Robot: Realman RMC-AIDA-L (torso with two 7-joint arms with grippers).
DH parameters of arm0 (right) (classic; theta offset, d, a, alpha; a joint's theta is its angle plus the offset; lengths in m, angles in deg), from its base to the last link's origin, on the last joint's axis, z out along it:
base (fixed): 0 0 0 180
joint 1: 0 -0.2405 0 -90
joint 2: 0 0 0 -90
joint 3: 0 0.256 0 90
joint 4: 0 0 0 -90
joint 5: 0 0.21 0 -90
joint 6: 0 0 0 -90
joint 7: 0 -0.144 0 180
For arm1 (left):
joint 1: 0 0.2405 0 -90
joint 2: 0 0 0 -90
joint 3: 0 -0.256 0 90
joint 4: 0 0 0 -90
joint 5: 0 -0.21 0 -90
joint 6: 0 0 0 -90
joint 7: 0 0.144 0 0
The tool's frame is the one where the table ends.
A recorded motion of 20 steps. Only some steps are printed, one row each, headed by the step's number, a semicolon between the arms.
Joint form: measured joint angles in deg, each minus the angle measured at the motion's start. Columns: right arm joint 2, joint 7, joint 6, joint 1, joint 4, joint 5, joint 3; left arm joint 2, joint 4, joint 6, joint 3, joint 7, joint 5, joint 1.
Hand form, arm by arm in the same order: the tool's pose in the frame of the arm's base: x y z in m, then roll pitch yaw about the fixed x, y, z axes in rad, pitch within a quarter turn. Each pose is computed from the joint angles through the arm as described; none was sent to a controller.
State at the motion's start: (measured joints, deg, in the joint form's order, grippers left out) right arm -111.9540 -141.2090 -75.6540 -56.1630 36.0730 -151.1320 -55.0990; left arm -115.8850 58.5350 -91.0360 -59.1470 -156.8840 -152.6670 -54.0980
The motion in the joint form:
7: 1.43 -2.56 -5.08 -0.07 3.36 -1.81 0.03; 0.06 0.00 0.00 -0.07 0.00 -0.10 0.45
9: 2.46 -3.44 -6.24 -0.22 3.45 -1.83 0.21; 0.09 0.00 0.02 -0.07 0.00 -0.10 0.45
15: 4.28 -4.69 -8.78 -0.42 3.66 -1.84 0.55; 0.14 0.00 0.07 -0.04 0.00 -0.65 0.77
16: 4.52 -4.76 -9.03 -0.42 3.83 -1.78 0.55; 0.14 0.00 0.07 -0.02 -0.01 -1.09 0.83
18: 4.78 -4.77 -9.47 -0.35 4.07 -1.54 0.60; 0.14 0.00 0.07 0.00 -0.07 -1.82 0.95
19: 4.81 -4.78 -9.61 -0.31 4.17 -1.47 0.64; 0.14 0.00 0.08 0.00 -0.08 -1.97 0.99
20: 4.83 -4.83 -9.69 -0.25 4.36 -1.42 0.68; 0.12 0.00 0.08 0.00 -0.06 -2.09 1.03
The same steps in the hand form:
7: 0.1991 0.4386 0.0368 -2.6787 -0.0583 -0.9733; -0.1492 0.4192 0.0340 -2.6932 0.0227 1.0093
9: 0.1997 0.4396 0.0452 -2.6729 -0.0559 -0.9926; -0.1493 0.4193 0.0342 -2.6926 0.0222 1.0092
15: 0.2009 0.4396 0.0600 -2.6677 -0.0586 -1.0259; -0.1530 0.4189 0.0353 -2.6827 0.0240 1.0165
16: 0.2007 0.4400 0.0623 -2.6658 -0.0575 -1.0264; -0.1544 0.4189 0.0358 -2.6757 0.0263 1.0193
18: 0.2004 0.4399 0.0647 -2.6679 -0.0562 -1.0273; -0.1569 0.4188 0.0366 -2.6640 0.0299 1.0249
19: 0.2003 0.4397 0.0651 -2.6693 -0.0556 -1.0278; -0.1576 0.4187 0.0368 -2.6616 0.0306 1.0262
20: 0.2001 0.4398 0.0657 -2.6693 -0.0535 -1.0277; -0.1581 0.4186 0.0367 -2.6599 0.0316 1.0270

